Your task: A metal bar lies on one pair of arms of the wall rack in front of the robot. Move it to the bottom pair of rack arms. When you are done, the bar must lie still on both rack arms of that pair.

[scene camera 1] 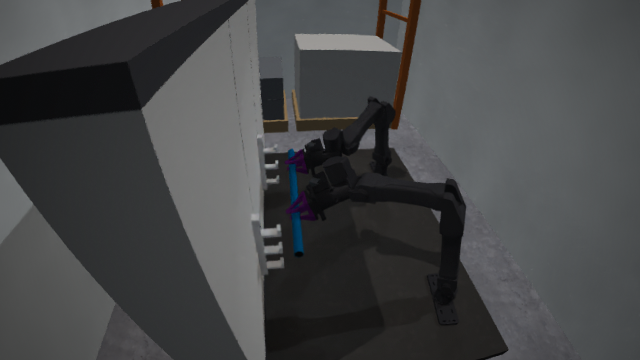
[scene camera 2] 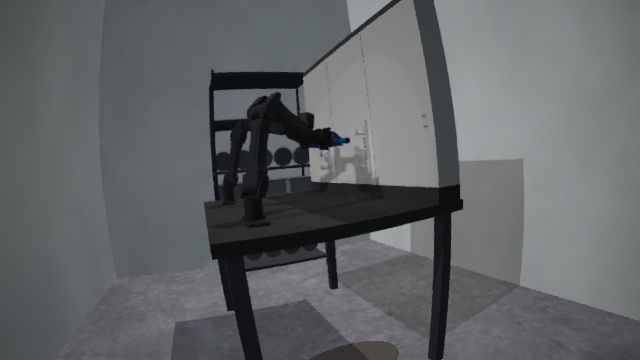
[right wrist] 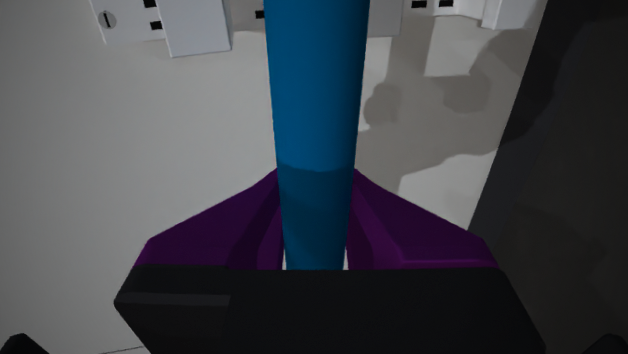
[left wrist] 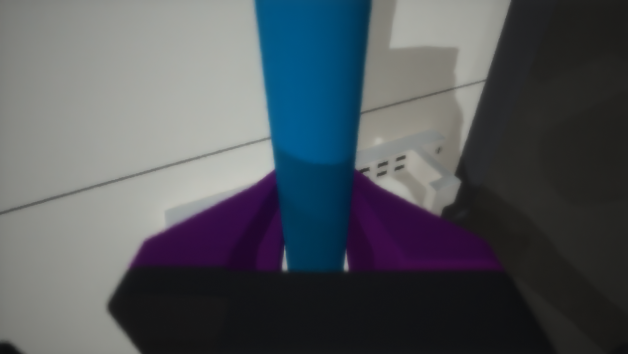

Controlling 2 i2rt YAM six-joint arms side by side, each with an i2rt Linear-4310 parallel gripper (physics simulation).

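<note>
The blue metal bar (scene camera 1: 294, 185) (scene camera 2: 343, 141) (left wrist: 315, 90) (right wrist: 317, 90) hangs in the air in front of the wall rack, apart from its arms. My left gripper (scene camera 1: 296, 208) (left wrist: 315, 176) is shut on the bar near its middle. My right gripper (scene camera 1: 293, 162) (right wrist: 315, 176) is shut on the bar near its upper end in scene camera 1. The rack is two white brackets with three arms each; the bottom arms are the lower bracket's arm (scene camera 1: 275, 266) and the upper bracket's arm (scene camera 1: 272, 181). The bar's exact height against the arms is hard to tell.
The white wall panel (scene camera 1: 200, 165) (scene camera 2: 400, 100) stands behind the rack. The dark table top (scene camera 1: 320, 310) (scene camera 2: 320, 215) lies below the bar. A large grey box (scene camera 1: 345, 82) and an orange frame (scene camera 1: 406, 65) stand beyond the table.
</note>
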